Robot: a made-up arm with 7 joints.
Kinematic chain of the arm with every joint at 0, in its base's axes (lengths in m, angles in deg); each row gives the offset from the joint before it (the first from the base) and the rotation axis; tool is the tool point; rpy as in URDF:
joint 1: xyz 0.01 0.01 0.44 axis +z
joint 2: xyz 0 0.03 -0.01 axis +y
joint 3: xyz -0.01 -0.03 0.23 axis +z
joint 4: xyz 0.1 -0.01 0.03 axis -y
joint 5: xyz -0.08 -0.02 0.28 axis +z
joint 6: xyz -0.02 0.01 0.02 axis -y
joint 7: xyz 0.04 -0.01 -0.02 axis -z
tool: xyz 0.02 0 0.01 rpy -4.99 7.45 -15.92
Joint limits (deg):
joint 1: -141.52..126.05
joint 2: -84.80..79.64
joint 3: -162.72..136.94
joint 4: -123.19..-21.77
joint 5: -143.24..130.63
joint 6: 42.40..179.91
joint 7: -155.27..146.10
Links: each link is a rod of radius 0.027 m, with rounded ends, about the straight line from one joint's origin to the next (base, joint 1, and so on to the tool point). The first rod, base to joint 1, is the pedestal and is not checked.
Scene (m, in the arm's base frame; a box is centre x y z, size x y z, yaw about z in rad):
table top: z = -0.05
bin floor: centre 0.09 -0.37 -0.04 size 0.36 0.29 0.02 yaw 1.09
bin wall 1: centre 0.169 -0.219 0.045 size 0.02 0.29 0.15 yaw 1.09
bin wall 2: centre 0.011 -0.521 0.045 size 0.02 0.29 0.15 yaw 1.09
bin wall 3: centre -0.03 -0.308 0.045 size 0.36 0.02 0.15 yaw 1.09
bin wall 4: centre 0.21 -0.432 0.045 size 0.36 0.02 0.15 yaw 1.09
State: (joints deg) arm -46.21 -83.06 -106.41 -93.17 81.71 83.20 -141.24
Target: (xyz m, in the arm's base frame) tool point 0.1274 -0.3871 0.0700
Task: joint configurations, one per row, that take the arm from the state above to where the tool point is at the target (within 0.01 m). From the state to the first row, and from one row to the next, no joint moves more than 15 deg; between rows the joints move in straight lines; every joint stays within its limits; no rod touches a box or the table.
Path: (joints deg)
1: -32.05 -83.49 -103.94 -100.68 93.94 85.84 -131.96
2: -17.88 -83.93 -101.47 -108.18 106.17 88.47 -122.69
3: -3.72 -84.36 -99.00 -115.68 118.40 91.11 -113.41
4: 10.45 -84.80 -96.53 -123.19 130.63 93.75 -104.13
5: 22.91 -84.80 -105.93 -118.21 120.88 94.39 -107.24
6: 35.38 -84.80 -115.33 -113.22 111.14 95.03 -110.35
7: 47.85 -84.80 -124.72 -108.24 101.39 95.67 -113.46
8: 60.31 -84.80 -134.12 -103.25 91.64 96.31 -116.57
9: 72.78 -84.80 -143.51 -98.27 81.89 96.95 -119.67

